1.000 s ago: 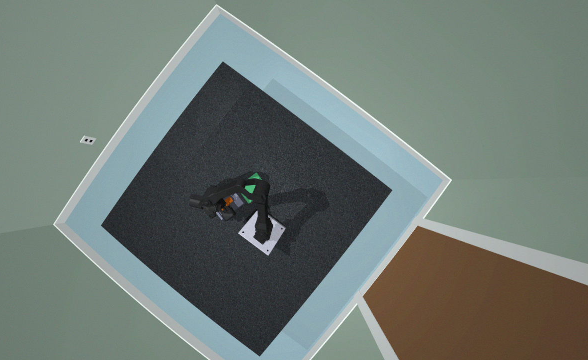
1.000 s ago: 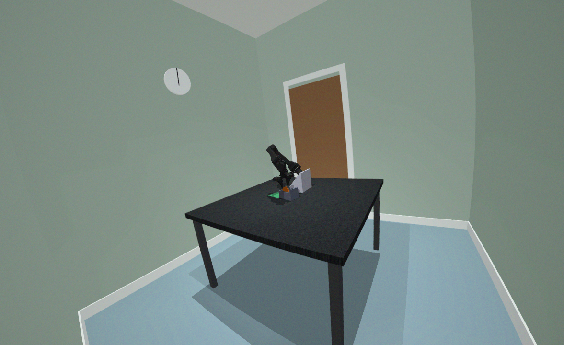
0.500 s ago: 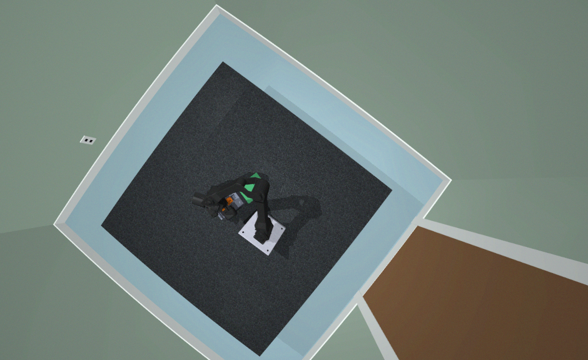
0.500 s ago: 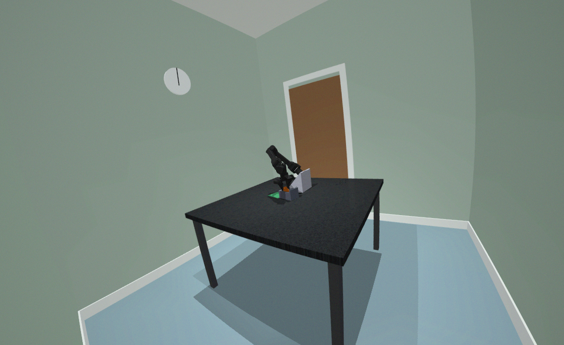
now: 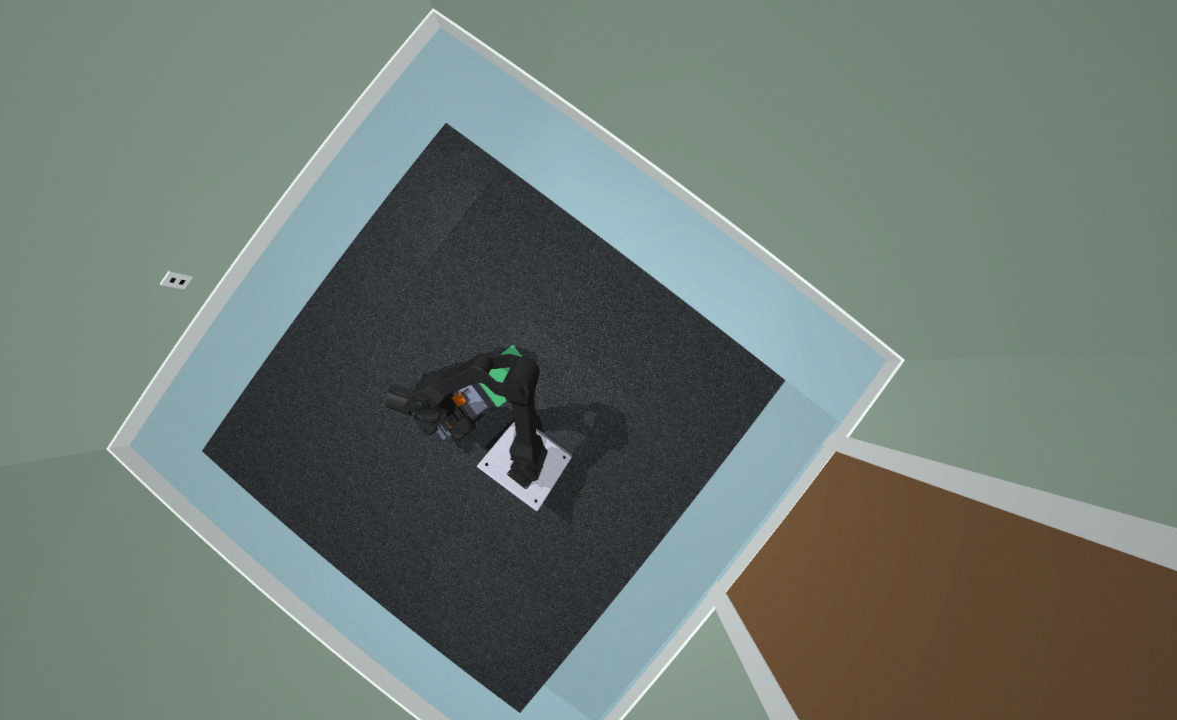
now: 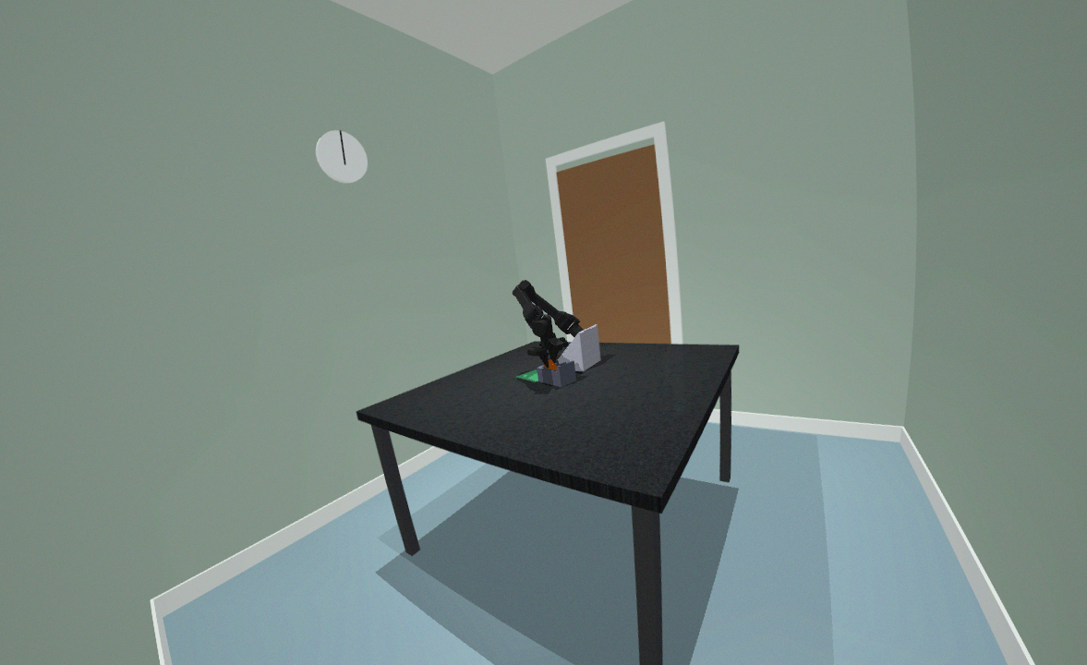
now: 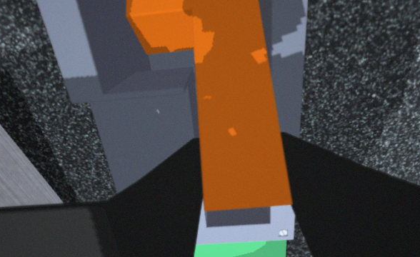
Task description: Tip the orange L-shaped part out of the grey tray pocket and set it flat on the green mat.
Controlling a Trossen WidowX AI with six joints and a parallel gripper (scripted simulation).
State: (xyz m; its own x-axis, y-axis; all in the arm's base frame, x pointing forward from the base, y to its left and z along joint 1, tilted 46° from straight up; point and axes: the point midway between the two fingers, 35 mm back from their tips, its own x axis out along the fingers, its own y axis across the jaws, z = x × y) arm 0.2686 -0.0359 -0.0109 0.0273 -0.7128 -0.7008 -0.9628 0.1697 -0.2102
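The orange L-shaped part lies 4 cm to the left of my gripper tip, 3 cm below it and 1 cm behind it. The rest, counted from my gripper tip: green mat (14 cm to the right, 8 cm below, 5 cm behind).
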